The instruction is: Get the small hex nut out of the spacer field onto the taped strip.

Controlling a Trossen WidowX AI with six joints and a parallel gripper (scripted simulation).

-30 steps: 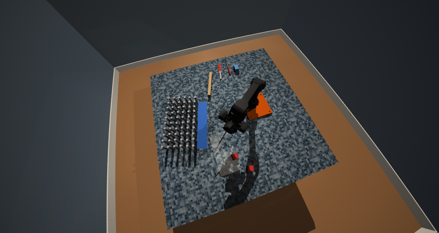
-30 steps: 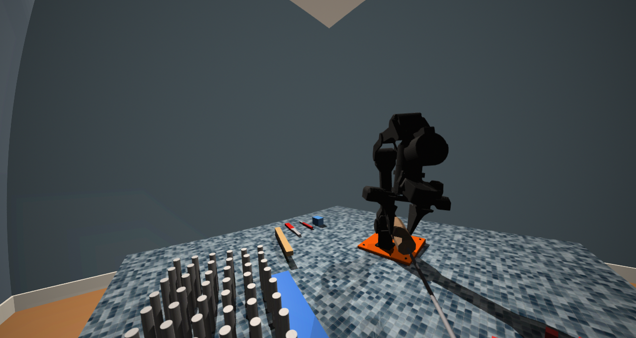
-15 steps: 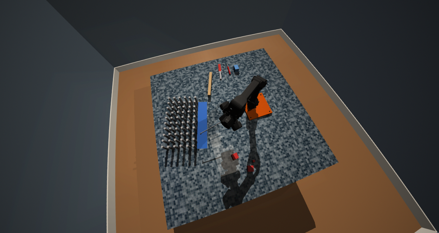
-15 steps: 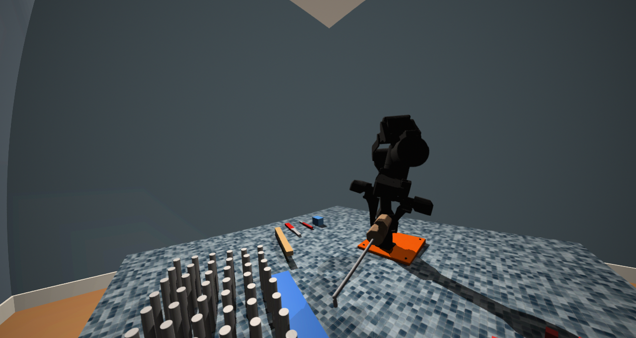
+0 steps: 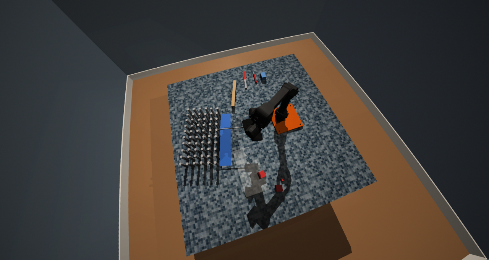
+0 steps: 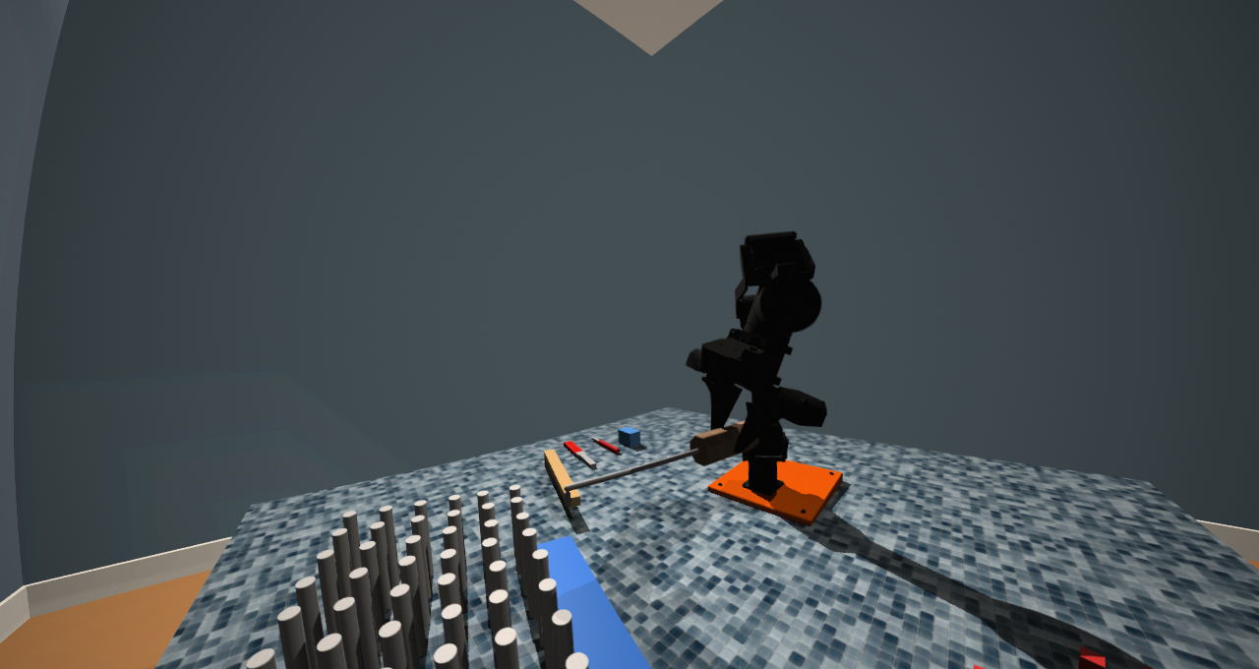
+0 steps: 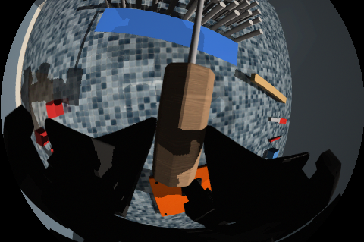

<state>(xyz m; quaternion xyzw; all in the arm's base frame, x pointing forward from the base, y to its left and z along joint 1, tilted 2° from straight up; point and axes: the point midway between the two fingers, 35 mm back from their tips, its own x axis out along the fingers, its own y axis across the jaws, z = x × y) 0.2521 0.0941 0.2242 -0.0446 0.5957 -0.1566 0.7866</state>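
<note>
Right now the blue taped strip is 180 mm ahead of my gripper tip, 50 mm to the right of it and 190 mm below it. Round my gripper tip: blue cube: 280 mm behind, 520 mm to the right, 170 mm below; hex nut: 340 mm ahead, 80 mm to the right, 190 mm below; hook tool: 100 mm ahead, 20 mm to the right.
</note>
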